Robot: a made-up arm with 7 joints.
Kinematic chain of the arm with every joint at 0, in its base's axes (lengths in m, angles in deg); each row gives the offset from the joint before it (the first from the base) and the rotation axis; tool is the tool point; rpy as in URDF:
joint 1: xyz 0.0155 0.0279 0.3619 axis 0 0.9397 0.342
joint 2: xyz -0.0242 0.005 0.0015 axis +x
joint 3: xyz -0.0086 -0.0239 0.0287 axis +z
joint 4: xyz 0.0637 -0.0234 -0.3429 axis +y
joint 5: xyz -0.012 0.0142 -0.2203 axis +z
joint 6: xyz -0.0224 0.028 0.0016 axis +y
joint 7: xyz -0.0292 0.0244 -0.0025 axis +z
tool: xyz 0.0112 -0.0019 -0.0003 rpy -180 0 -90
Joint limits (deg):
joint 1: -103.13..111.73
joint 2: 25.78..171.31
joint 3: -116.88..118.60
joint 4: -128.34..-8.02
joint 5: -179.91..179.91
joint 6: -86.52..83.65
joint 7: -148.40..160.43
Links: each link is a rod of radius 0.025 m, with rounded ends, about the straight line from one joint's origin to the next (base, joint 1, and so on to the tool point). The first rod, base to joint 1, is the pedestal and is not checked.
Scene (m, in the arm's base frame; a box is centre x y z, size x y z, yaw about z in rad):
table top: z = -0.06
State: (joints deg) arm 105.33 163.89 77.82 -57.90 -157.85 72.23 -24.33
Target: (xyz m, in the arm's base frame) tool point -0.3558 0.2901 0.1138
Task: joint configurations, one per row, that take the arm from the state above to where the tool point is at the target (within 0.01 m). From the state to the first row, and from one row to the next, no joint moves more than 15 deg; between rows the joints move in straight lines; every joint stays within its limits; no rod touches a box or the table.
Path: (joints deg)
1: 100.57 149.82 72.84 -53.19 -159.85 71.49 -23.47
2: 95.81 135.74 67.87 -48.48 -161.86 70.76 -22.60
3: 91.06 121.67 62.89 -43.77 -163.86 70.02 -21.74
4: 86.30 107.60 57.92 -39.05 -165.86 69.28 -20.88
5: 81.54 93.53 52.94 -34.34 -167.87 68.54 -20.02
6: 76.78 79.45 47.96 -29.63 -169.87 67.81 -19.15
7: 72.02 65.38 42.99 -24.92 -171.87 67.07 -18.29
8: 67.27 51.31 38.01 -20.21 -173.87 66.33 -17.43
9: 62.51 37.24 33.03 -15.50 -175.88 65.60 -16.56

